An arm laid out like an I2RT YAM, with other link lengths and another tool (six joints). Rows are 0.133 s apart.
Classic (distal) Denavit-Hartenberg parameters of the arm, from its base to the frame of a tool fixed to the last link. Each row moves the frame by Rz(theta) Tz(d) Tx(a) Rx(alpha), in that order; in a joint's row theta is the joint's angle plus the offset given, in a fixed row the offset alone. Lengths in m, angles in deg.
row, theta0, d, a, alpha
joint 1, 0.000, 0.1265, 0.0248, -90.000
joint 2, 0.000, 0.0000, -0.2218, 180.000
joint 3, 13.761, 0.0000, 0.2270, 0.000
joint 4, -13.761, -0.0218, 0.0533, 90.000
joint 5, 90.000, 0.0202, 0.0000, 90.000
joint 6, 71.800, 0.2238, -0.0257, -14.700
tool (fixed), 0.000, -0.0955, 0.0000, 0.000
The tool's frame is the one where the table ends.
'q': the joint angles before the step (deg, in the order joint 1, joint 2, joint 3, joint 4, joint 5, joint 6). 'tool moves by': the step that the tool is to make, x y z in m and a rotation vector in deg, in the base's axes. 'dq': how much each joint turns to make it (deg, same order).
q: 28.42 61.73 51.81 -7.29 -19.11 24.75
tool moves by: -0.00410 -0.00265 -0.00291 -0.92 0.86 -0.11
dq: 0.00 -1.02 -0.28 -2.05 0.23 -0.37
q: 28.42 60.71 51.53 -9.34 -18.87 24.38
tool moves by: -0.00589 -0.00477 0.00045 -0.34 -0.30 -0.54
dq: 0.01 -2.17 -1.01 -1.14 0.66 -0.26
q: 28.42 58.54 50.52 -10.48 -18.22 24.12
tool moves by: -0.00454 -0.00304 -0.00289 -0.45 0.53 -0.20
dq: 0.00 -1.39 -0.85 -1.25 0.24 -0.07
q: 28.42 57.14 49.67 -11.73 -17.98 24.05
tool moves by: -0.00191 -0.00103 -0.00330 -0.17 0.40 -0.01
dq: 0.00 -0.56 -0.76 -0.22 0.00 0.05
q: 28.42 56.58 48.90 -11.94 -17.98 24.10
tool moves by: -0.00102 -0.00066 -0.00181 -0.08 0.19 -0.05
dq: 0.00 -0.33 -0.45 -0.07 0.04 0.04
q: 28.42 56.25 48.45 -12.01 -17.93 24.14
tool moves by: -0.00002 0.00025 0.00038 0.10 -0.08 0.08
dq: 0.01 0.00 0.00 0.13 -0.08 0.02
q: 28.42 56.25 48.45 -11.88 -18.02 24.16
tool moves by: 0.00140 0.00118 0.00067 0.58 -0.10 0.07
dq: 0.01 0.37 0.00 0.87 -0.21 0.44
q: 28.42 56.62 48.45 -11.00 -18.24 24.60
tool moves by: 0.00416 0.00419 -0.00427 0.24 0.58 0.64
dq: 0.01 1.72 -0.01 1.42 -0.76 0.26
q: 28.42 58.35 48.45 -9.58 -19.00 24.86
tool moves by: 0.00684 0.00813 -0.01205 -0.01 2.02 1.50
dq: 0.00 3.49 0.02 1.83 -1.73 0.40
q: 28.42 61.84 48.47 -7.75 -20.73 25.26
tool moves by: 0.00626 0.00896 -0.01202 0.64 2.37 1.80
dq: -0.02 3.65 0.15 2.08 -2.31 0.96
